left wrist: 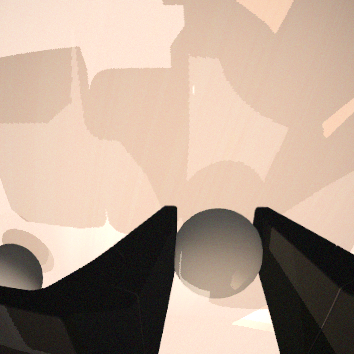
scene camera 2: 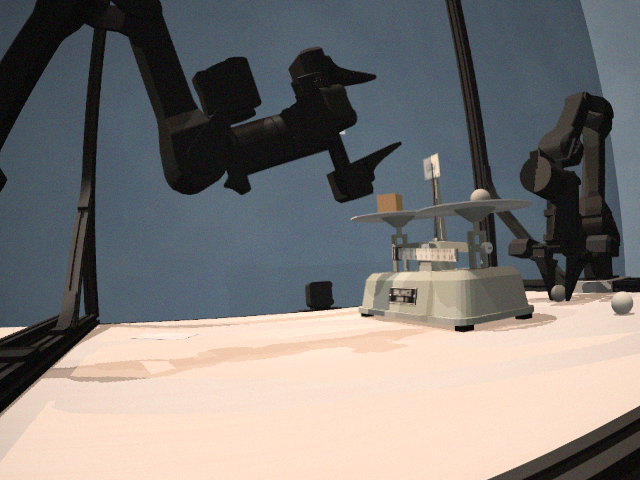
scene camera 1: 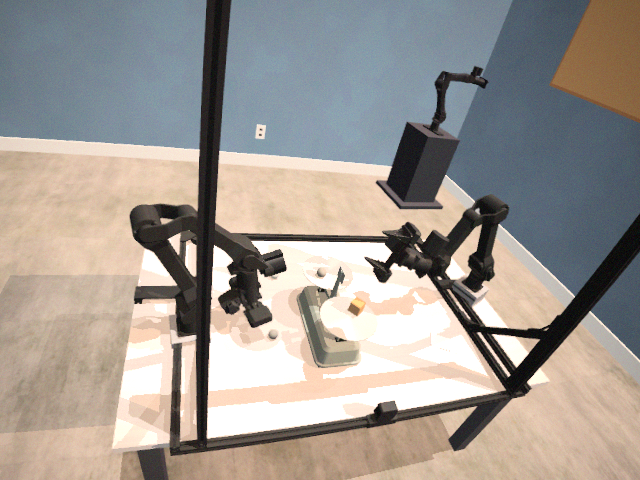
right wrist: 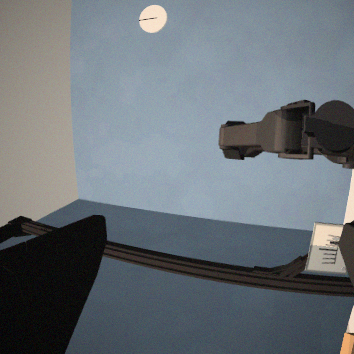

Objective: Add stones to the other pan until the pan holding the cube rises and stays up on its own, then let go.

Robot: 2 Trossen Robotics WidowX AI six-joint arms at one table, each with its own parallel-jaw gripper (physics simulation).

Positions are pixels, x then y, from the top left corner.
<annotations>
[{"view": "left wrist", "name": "my left gripper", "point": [215, 218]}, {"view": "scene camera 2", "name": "my left gripper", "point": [559, 300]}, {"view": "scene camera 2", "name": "my right gripper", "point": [387, 109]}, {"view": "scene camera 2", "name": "grey balance scale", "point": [437, 292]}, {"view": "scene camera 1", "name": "my left gripper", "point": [251, 318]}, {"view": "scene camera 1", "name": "my right gripper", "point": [373, 245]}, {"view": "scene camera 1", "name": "grey balance scale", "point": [333, 332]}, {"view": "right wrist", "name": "my right gripper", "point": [230, 233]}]
</annotations>
